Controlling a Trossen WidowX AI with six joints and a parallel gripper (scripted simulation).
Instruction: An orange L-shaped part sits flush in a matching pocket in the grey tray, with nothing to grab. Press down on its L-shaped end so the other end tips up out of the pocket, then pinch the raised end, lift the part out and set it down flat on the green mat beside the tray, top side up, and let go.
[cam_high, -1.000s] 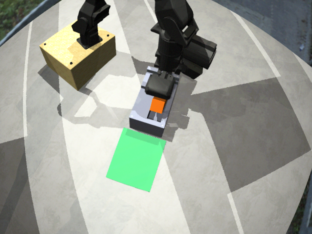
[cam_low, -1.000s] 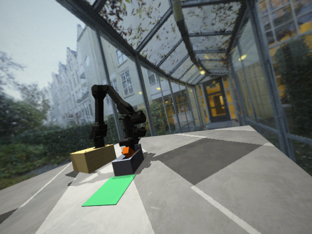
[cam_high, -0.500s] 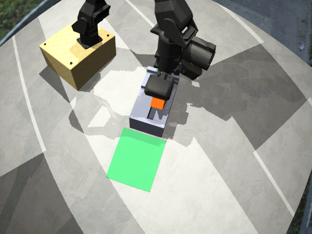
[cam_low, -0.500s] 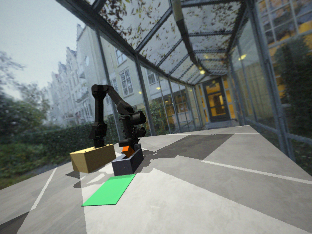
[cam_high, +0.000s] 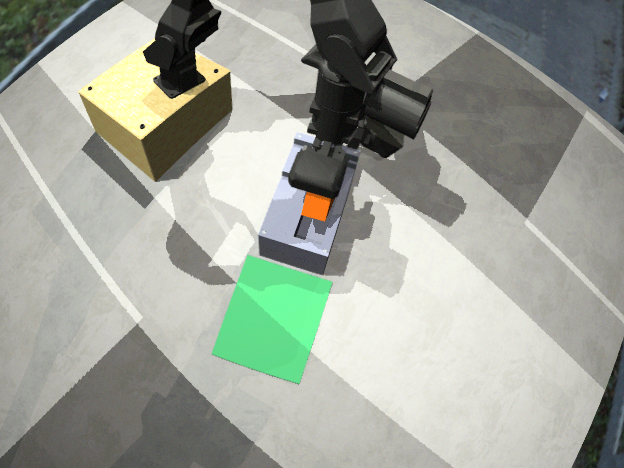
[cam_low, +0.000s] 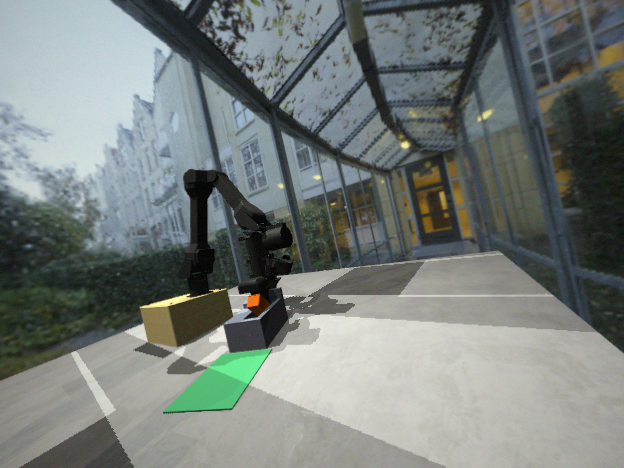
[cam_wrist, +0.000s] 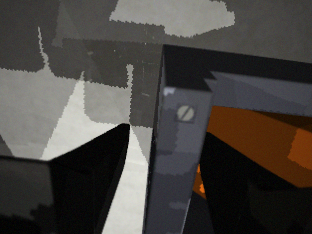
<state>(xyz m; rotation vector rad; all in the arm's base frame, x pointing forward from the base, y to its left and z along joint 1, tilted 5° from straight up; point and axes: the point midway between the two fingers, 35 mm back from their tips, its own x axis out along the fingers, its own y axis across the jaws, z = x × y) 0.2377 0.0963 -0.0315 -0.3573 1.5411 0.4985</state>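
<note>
Now: the orange L-shaped part 50 mm to the right of my gripper tip, 20 mm ahead of it and 10 mm above it. Also, from my gripper tip: green mat (200 mm to the right, 110 mm ahead, 50 mm below).
</note>
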